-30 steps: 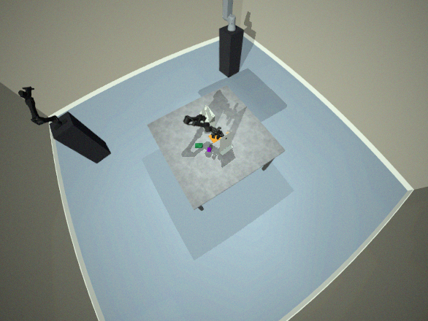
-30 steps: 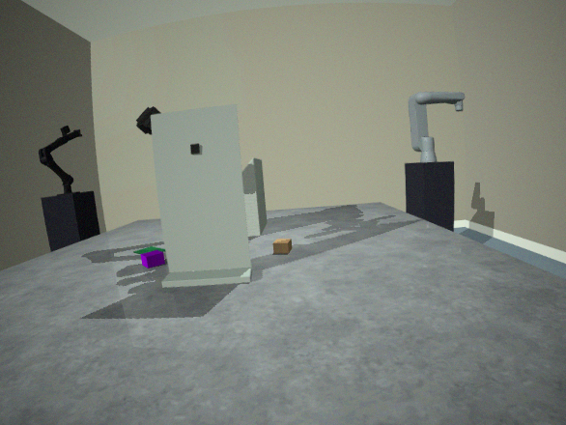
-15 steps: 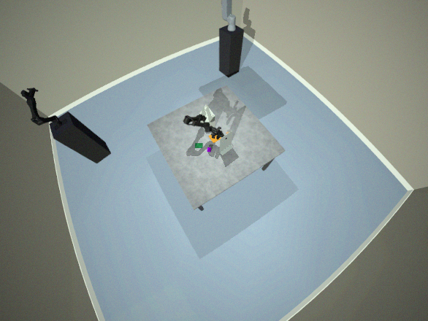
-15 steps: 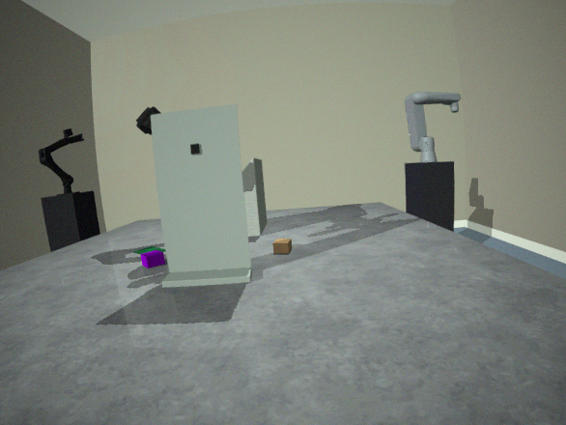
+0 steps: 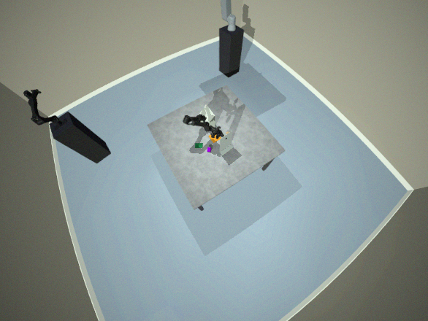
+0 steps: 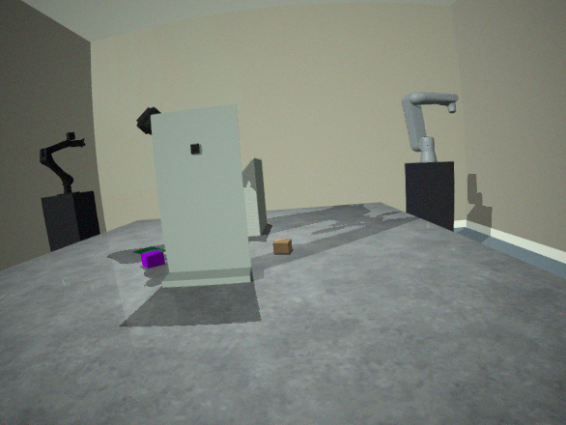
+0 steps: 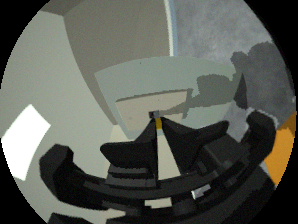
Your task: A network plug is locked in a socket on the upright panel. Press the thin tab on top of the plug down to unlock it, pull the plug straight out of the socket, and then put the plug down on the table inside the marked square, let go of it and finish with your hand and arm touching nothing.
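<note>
The orange marked square is 25 cm below my gripper tip, 18 cm behind it and 1 cm to the left of it. From my gripper tip the other things lie so: pale upright panel 10 cm below, 3 cm ahead.
</note>
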